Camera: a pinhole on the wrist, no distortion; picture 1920 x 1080 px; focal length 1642.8 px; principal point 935.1 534.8 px. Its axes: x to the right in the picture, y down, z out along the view. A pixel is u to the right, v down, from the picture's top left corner.
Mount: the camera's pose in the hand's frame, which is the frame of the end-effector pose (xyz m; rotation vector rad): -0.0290 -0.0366 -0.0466 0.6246 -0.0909 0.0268
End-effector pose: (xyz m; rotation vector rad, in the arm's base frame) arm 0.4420 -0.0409 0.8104 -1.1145 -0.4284 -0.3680
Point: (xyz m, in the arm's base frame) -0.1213 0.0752 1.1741
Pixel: 268.9 111.6
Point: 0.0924 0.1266 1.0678
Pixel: 496.6 509.9
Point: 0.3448 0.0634 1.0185
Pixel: 1342.3 708.5
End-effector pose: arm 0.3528 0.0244 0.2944 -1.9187 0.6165 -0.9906
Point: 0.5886 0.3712 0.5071
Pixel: 1029.3 289.5
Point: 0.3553 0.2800 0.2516
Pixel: outside the picture
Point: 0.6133 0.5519 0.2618
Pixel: 434.3 959.2
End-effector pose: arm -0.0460 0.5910 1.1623 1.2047 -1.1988 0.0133
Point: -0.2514 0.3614 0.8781
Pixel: 544.9 1006.5
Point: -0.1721 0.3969 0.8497
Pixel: 458.8 676.4
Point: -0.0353 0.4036 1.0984
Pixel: 1861.6 729.3
